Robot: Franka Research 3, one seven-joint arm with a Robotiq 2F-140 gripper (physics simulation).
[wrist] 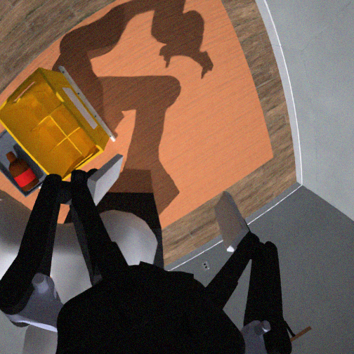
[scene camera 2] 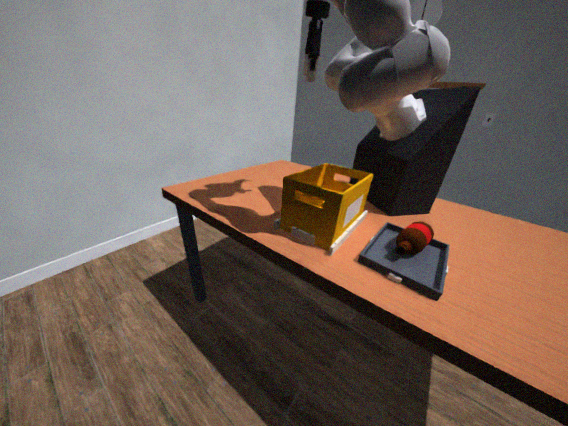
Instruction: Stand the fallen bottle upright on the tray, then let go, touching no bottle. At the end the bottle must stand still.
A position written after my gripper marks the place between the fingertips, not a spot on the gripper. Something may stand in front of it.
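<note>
My gripper (wrist: 171,184) is in my sight, and I can see a brown bottle (scene camera 2: 413,239) as well.
</note>
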